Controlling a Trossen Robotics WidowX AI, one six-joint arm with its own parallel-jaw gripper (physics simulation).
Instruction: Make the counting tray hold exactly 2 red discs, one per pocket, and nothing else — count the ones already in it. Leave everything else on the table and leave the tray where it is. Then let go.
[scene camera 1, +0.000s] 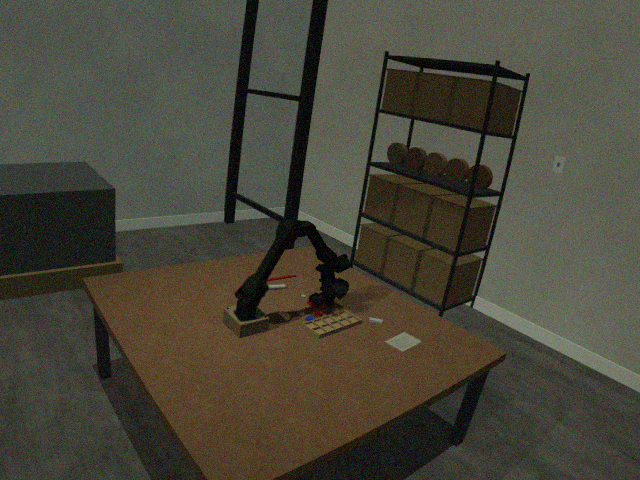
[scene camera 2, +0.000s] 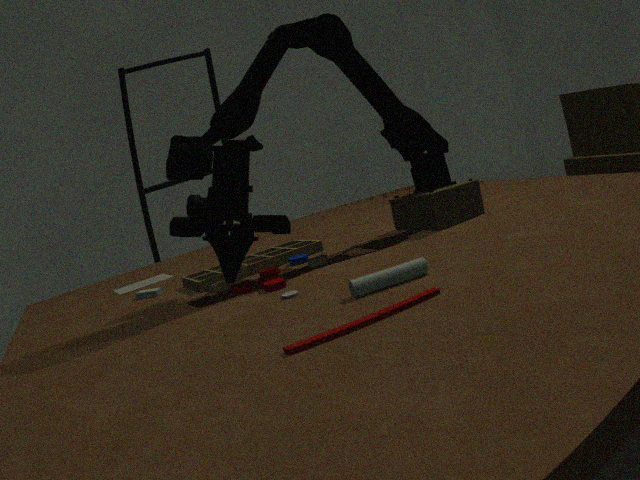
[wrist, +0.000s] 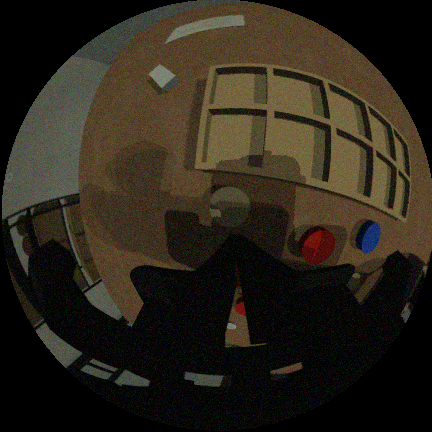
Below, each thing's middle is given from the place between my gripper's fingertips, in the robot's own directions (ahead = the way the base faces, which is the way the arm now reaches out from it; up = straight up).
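There is the wooden counting tray (scene camera 1: 336, 322), and I find it 110 mm to the right of my hand and 60 mm behind it.
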